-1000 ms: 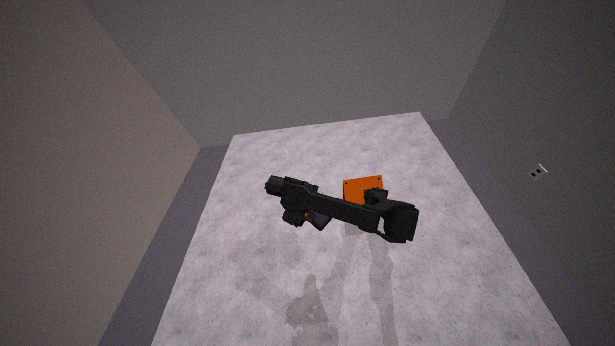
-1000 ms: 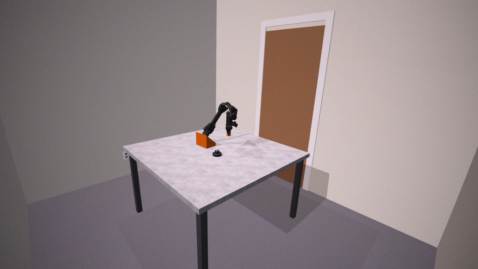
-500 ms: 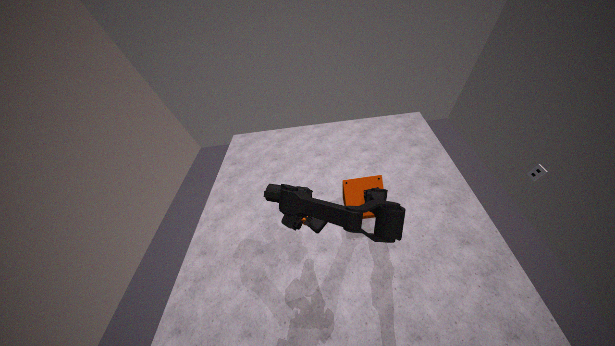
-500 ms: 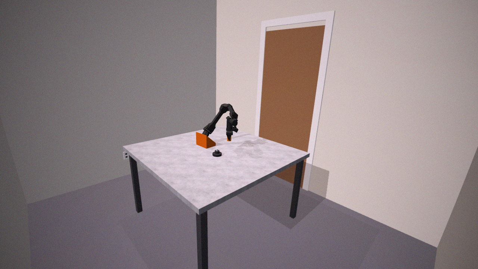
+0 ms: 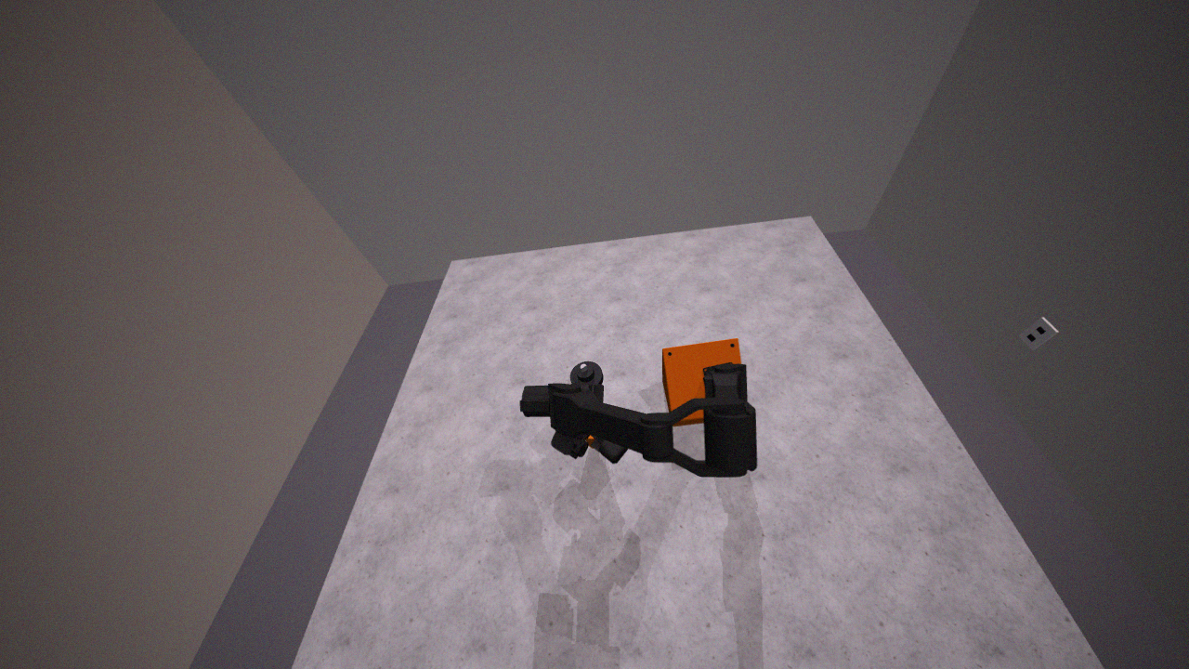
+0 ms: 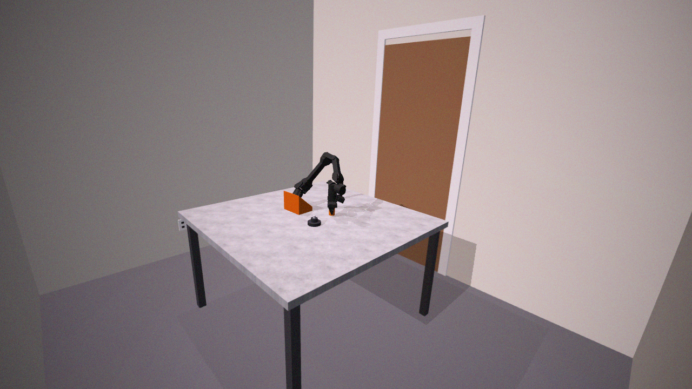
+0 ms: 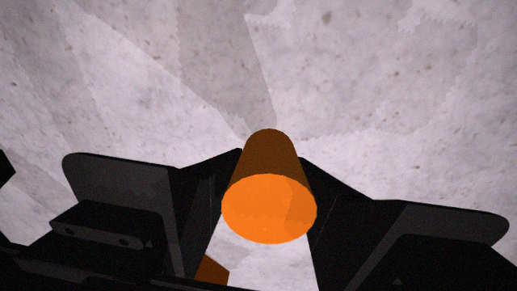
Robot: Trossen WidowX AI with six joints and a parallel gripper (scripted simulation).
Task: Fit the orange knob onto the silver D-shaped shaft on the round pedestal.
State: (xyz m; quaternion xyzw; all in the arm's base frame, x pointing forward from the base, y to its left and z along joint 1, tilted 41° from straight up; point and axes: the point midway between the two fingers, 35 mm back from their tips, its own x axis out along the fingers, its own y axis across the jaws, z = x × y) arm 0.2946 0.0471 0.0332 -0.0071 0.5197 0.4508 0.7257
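The orange knob is 3 cm above my gripper tip. The rest, counted from my gripper tip: round pedestal 17 cm to the right, 1 cm above.
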